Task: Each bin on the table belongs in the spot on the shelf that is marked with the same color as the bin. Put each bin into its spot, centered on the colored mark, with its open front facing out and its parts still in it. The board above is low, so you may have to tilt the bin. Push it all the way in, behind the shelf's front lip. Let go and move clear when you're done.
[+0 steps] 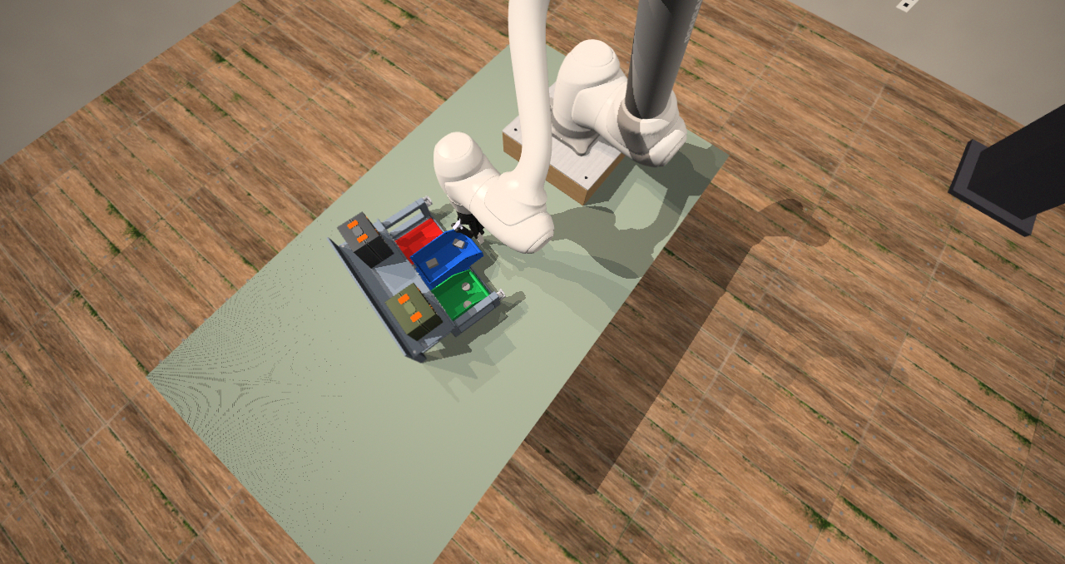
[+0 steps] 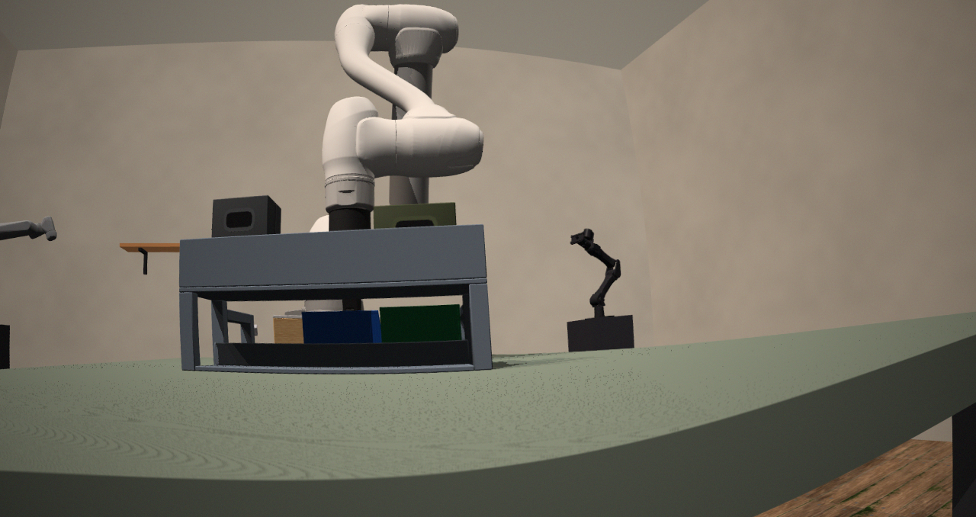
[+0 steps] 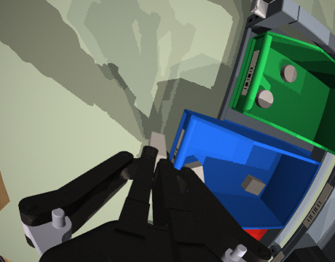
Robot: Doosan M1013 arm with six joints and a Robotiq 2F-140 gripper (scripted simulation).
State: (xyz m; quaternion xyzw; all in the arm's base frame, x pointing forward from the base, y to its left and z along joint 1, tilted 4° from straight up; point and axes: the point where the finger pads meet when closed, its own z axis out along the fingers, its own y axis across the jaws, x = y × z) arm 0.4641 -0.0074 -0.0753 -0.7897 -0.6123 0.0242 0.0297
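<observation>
The blue bin lies 110 mm ahead of my hand and 30 mm to the right of it. Round my hand: black box (220 mm ahead, 170 mm to the right, 120 mm above); olive box (280 mm ahead, 50 mm to the left, 100 mm above); green bin (190 mm ahead, 70 mm to the left).
</observation>
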